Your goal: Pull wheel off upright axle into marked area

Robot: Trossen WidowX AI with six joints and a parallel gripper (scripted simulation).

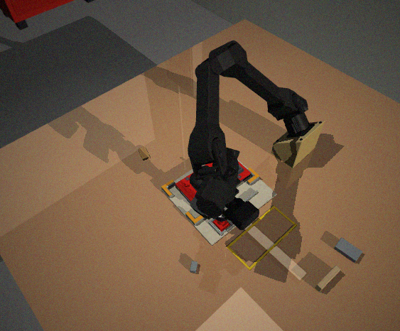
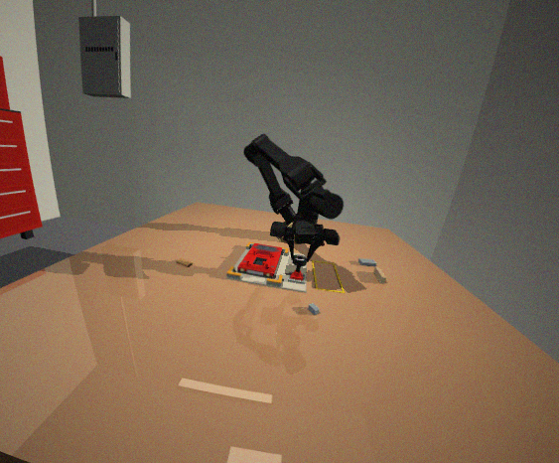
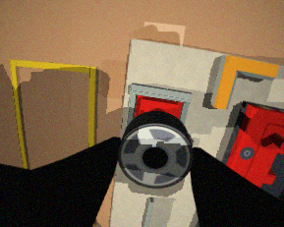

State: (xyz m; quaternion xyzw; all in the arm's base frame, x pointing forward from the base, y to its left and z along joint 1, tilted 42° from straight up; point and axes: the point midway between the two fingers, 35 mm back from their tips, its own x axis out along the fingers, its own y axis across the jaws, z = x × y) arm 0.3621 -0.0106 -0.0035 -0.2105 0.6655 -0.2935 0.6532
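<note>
My gripper tip is 3 cm above the axle. Also, from my gripper tip: wheel: right at my gripper tip.
</note>
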